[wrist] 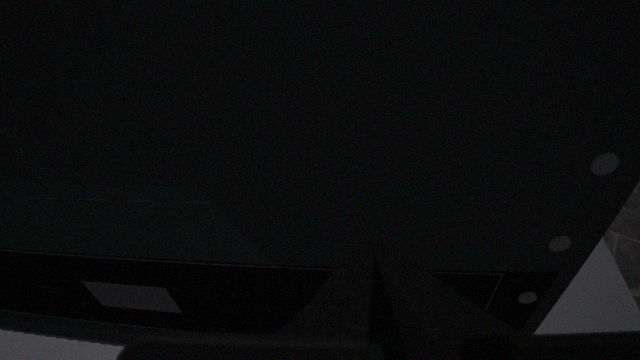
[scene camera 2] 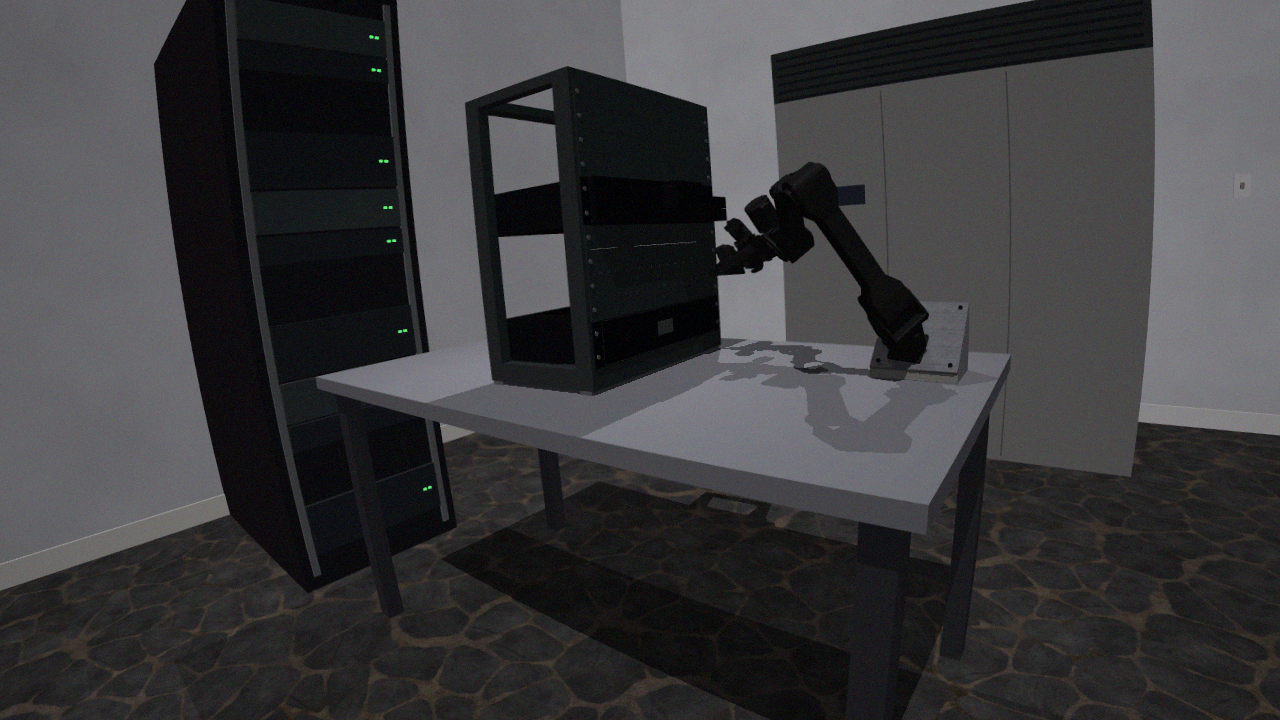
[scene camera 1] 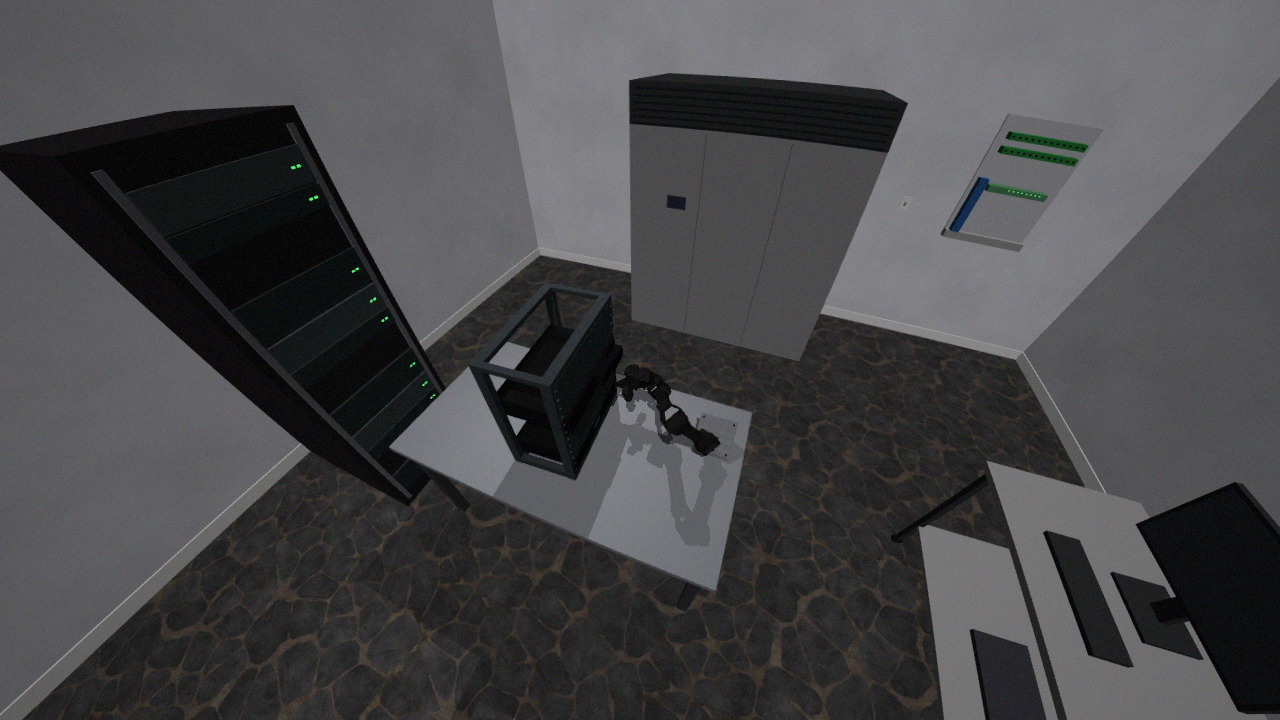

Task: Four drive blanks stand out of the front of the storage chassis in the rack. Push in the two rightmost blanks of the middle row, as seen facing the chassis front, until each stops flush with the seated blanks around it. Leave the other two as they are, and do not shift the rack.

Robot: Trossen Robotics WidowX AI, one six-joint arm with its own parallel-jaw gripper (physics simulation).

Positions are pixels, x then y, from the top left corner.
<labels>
rack: wrist 208,173; scene camera 2; scene camera 1
same spot on rack: (scene camera 1: pixel 564 386) = (scene camera 2: pixel 595 111)
</labels>
